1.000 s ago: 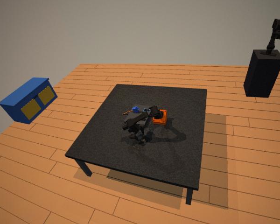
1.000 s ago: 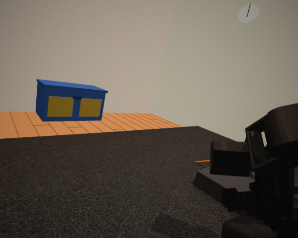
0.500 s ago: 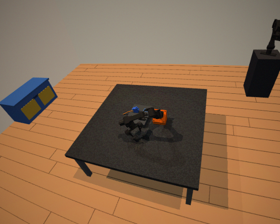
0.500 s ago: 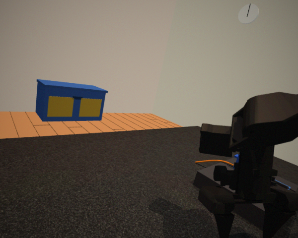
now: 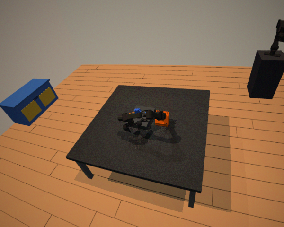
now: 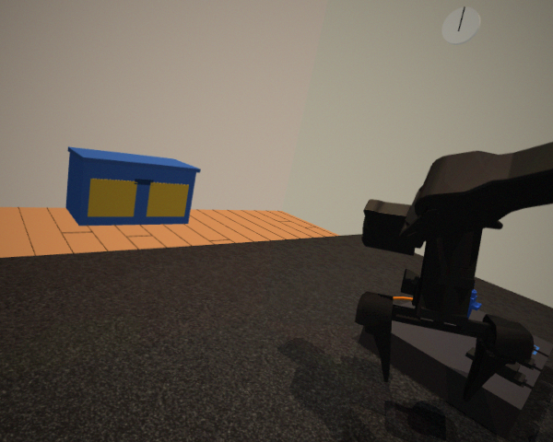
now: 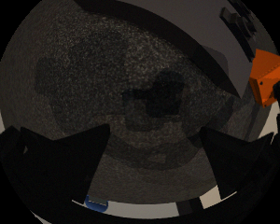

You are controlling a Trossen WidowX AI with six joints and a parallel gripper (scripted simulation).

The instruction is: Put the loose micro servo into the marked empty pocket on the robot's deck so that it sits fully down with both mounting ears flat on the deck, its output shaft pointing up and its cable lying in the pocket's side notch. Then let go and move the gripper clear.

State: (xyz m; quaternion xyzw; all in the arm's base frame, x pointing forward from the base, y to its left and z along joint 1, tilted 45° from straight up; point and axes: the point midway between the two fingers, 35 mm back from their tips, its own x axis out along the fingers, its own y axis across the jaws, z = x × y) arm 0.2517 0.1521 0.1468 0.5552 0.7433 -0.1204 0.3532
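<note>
Right now my gripper tip is 240 mm to the left of the dark deck, 50 mm short of it and 30 mm above it.
</note>
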